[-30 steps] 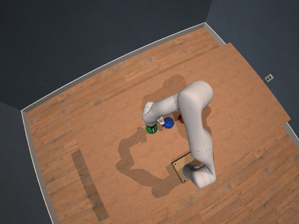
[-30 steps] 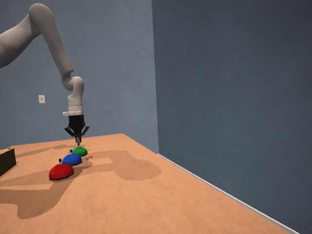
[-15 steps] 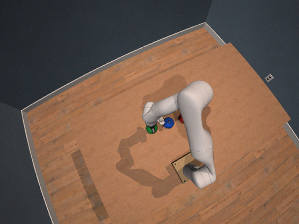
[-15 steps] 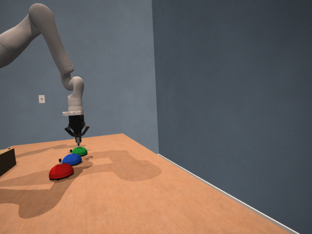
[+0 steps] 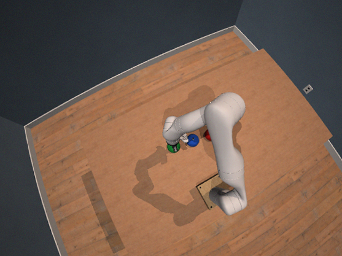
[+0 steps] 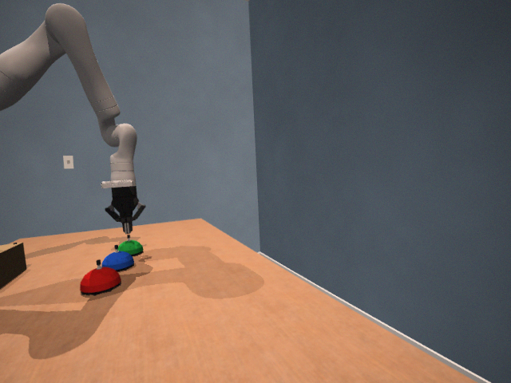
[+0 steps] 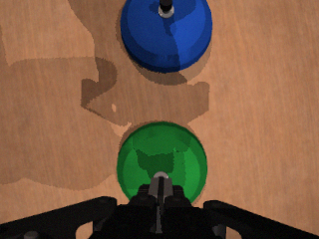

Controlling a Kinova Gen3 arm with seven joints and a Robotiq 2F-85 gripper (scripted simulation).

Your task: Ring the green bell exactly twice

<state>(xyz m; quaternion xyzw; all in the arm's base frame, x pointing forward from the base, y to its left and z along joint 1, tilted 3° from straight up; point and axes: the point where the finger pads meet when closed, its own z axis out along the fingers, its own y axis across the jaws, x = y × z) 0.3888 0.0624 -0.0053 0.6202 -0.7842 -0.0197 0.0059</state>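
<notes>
Right now the green bell is 50 mm below my hand. Round my hand: red bell: 250 mm to the right, 60 mm behind, 50 mm below; then blue bell: 130 mm to the right, 50 mm below, 30 mm behind.
</notes>
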